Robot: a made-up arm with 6 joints.
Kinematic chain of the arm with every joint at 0, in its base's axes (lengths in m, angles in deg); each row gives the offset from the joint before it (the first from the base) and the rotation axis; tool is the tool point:
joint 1: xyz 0 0 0.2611 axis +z
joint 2: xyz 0 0 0 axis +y
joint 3: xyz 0 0 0.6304 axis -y
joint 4: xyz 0 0 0 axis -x
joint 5: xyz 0.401 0 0 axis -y
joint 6: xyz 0 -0.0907 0 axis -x
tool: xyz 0 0 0
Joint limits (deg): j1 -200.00..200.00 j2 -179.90..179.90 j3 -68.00..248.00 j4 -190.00..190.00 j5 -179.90..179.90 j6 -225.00..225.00
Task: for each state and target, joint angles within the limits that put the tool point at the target. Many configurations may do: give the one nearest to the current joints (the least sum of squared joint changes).
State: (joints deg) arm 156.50 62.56 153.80 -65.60 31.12 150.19
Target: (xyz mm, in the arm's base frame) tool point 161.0 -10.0 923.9
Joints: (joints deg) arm 159.11 22.96 202.18 -57.99 31.12 150.19
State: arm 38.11 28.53 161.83 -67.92 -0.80 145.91
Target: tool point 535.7 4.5 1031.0
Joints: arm 4.84 55.05 154.02 -63.34 -0.80 145.91
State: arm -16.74 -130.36 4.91 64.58 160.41 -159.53
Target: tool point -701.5 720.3 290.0
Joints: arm -47.40 -100.32 47.35 71.52 160.41 -159.53
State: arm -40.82 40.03 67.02 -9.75 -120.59 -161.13
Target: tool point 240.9 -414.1 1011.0
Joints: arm -49.37 8.16 30.18 -16.89 -120.59 -161.13
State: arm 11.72 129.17 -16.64 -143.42 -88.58 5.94
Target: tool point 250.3 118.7 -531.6
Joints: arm 8.88 133.80 22.25 -150.11 -88.58 5.94
